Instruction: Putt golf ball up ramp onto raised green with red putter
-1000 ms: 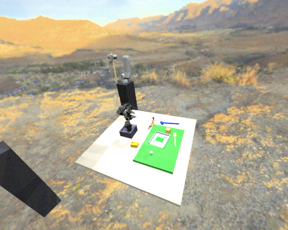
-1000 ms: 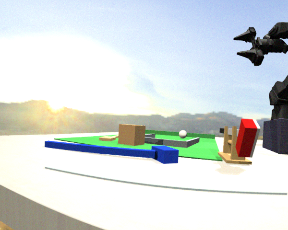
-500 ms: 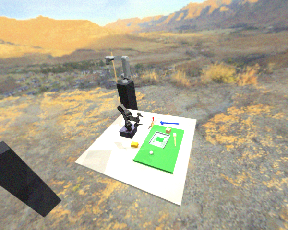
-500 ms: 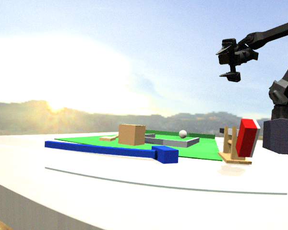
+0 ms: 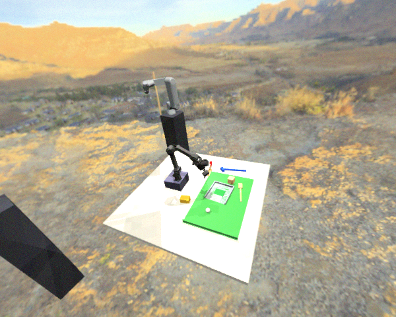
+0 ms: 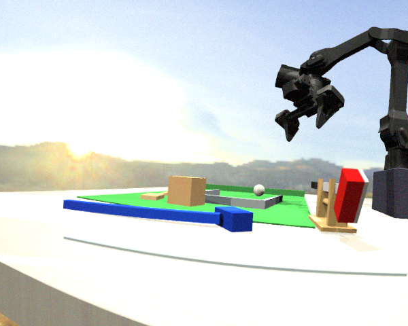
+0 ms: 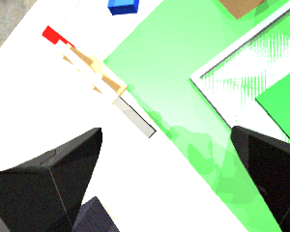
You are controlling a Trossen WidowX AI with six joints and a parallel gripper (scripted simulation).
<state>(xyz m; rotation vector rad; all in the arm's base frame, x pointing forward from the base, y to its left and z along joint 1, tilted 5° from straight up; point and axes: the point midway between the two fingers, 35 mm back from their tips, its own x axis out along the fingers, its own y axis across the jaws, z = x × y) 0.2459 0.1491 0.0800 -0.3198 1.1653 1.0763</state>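
My gripper tip is 30 cm to the left of the yellow block, 16 cm above it and 6 cm past it. The rest, counted from my gripper tip: red putter 16 cm to the left, 12 cm below, 8 cm behind; then wooden stand 18 cm to the left, 14 cm below, 8 cm behind; then tan cube 22 cm ahead, 15 cm below, 14 cm to the left.
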